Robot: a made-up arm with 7 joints.
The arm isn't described. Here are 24 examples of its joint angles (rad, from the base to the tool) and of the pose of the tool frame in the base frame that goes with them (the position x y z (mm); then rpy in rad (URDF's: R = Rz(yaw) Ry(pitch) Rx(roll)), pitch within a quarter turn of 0, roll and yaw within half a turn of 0).
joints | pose
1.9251 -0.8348 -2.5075 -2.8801 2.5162 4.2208 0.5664 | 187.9 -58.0 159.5 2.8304 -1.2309 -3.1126
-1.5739 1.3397 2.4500 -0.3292 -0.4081 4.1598 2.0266 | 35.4 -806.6 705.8 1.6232 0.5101 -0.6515
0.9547 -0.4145 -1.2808 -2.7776 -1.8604 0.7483 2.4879 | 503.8 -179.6 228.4 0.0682 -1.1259 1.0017
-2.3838 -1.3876 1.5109 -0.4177 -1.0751 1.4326 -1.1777 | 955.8 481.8 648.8 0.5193 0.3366 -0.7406
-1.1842 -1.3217 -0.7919 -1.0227 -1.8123 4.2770 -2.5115 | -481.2 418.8 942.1 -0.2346 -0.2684 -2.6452
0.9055 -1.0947 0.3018 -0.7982 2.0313 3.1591 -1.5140 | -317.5 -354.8 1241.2 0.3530 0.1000 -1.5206
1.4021 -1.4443 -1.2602 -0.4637 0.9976 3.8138 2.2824 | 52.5 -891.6 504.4 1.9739 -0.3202 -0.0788
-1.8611 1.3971 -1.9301 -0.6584 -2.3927 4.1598 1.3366 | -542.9 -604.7 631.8 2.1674 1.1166 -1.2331
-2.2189 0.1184 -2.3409 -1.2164 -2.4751 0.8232 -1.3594 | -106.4 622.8 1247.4 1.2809 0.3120 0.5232
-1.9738 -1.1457 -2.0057 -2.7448 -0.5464 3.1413 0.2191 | -514.0 195.3 218.9 -2.1300 -0.0813 2.3640
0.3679 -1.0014 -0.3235 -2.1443 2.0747 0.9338 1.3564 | 376.6 -54.2 1134.6 -1.2119 0.5045 1.1941
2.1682 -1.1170 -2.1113 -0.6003 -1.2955 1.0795 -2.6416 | 847.1 -642.6 608.3 -2.6010 -0.1105 2.0227
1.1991 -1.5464 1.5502 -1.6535 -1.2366 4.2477 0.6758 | -721.7 -202.5 389.0 2.5574 0.1199 -1.2497
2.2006 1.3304 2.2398 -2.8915 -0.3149 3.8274 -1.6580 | -185.8 -331.0 708.3 1.0080 -0.4801 0.3285
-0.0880 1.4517 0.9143 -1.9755 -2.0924 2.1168 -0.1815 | 259.5 654.4 1.8 2.8828 0.1778 2.2635
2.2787 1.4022 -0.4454 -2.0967 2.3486 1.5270 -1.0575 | 123.5 388.4 -286.1 -2.1059 0.3654 1.1138
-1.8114 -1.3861 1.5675 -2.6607 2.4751 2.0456 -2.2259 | 443.2 -368.1 417.1 2.3277 -0.6349 0.8434
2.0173 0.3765 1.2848 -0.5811 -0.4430 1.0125 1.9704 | -604.5 266.7 1260.2 -2.9364 0.1537 0.9825
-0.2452 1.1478 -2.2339 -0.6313 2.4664 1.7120 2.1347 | 673.8 -533.8 1096.0 -2.4829 0.8626 -2.5392
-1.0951 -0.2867 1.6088 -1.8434 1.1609 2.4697 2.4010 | 714.1 399.0 753.2 2.6485 0.8215 -2.7090
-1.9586 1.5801 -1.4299 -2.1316 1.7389 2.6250 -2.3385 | -719.0 201.7 435.2 2.3160 0.5214 -2.0423
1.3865 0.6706 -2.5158 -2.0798 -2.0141 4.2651 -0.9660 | 335.1 -280.6 854.8 3.0049 0.8805 2.6681
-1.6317 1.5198 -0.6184 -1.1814 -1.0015 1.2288 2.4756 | -507.5 -707.1 -125.0 -0.2169 -1.0037 -0.6292
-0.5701 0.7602 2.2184 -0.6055 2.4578 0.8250 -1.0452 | 565.9 -72.0 1340.1 1.8456 -0.1140 -0.6601
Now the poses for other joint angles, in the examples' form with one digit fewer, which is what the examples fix.
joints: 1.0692 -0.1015 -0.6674 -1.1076 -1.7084 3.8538 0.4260
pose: 403 235 1132 1.209 -0.008 2.712
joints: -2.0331 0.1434 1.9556 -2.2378 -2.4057 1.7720 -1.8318
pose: 753 -40 447 -1.122 0.467 -2.319
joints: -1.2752 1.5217 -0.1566 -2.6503 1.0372 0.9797 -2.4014
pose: -77 192 -121 -0.968 0.363 -1.355
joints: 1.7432 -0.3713 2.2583 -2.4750 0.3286 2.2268 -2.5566
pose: -495 -466 196 -2.780 -0.269 -0.071
